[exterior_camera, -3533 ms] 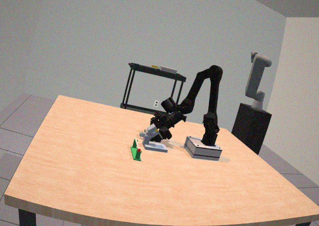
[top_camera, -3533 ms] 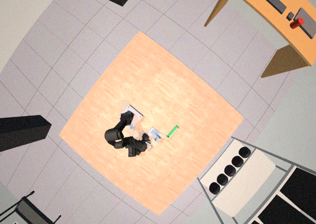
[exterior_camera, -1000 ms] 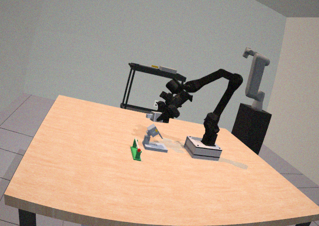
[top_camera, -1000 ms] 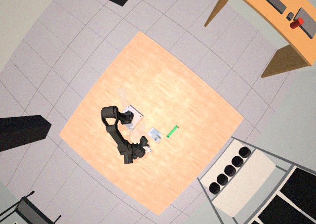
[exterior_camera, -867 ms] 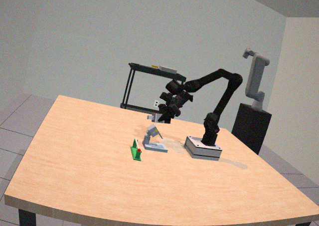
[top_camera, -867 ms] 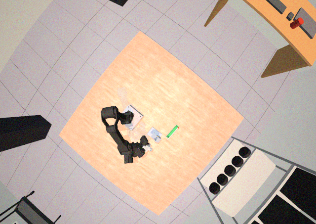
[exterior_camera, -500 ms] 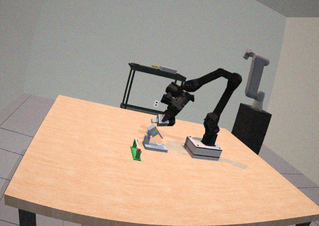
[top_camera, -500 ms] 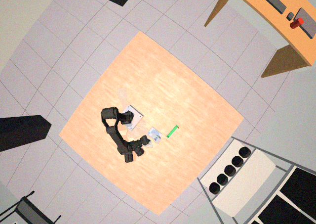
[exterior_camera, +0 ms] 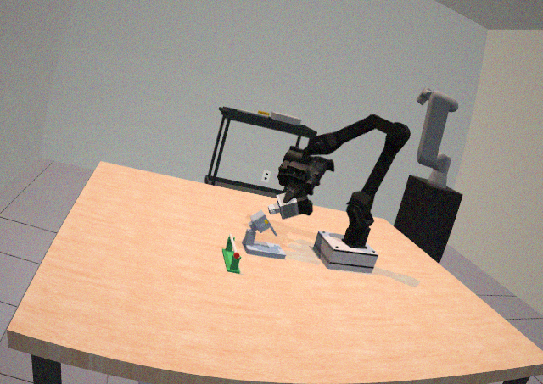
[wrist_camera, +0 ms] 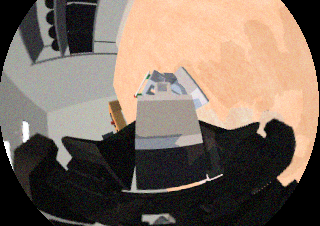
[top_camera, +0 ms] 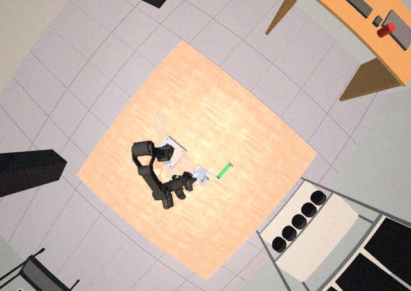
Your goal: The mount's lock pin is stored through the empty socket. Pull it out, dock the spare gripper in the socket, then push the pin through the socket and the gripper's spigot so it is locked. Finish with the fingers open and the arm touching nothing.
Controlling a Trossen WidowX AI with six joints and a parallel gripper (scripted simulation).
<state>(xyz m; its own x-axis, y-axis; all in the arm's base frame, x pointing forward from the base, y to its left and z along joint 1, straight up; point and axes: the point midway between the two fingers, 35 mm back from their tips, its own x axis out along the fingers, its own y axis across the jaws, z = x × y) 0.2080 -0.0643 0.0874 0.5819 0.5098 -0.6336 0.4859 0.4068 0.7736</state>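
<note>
Right now my gripper tip is 7 cm above the grey mount, 6 cm short of it and 1 cm to the right of it. The rest, counted from my gripper tip: green cradle (16 cm ahead, 12 cm to the left, 11 cm below); spare gripper (1 cm to the right, 1 cm behind, 1 cm above).
</note>
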